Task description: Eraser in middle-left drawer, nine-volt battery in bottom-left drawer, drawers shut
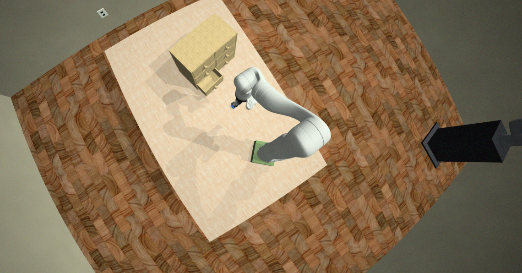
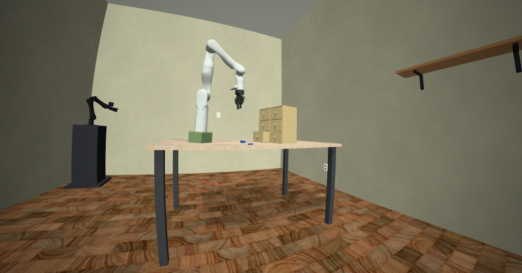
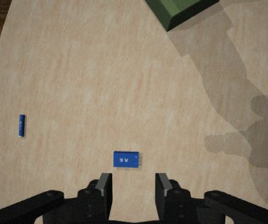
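The blue nine-volt battery is 29 cm below my hand and 4 cm ahead of it. Round my hand: red eraser (39 cm ahead, 18 cm below, 3 cm to the left); thin blue stick (29 cm below, 22 cm to the right, 1 cm ahead).
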